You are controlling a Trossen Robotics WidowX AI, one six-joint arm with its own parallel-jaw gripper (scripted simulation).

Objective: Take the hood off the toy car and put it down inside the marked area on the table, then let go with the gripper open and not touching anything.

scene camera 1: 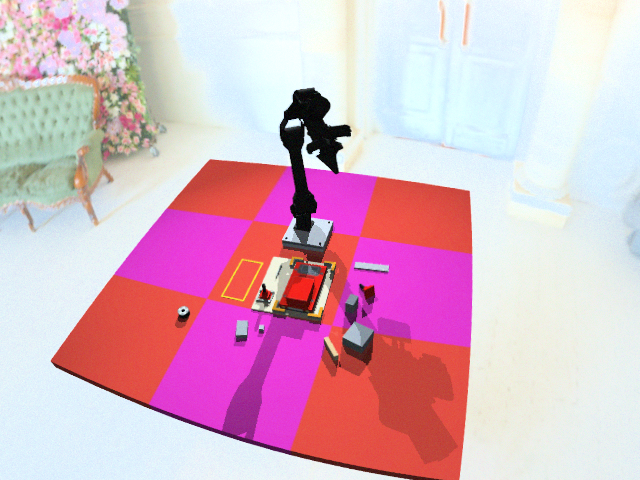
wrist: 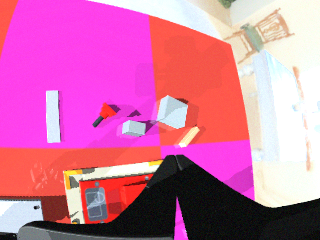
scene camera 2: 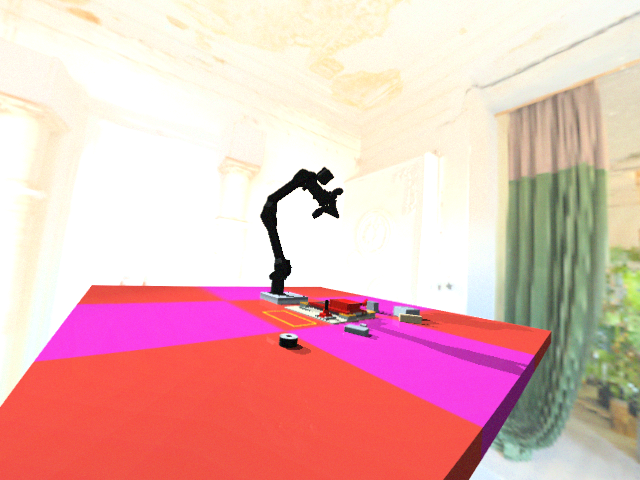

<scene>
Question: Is my gripper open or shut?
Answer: Shut.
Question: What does my gripper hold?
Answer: Nothing.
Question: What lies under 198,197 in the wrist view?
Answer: My gripper.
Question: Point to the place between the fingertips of my gripper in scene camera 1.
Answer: At 337,173
</scene>
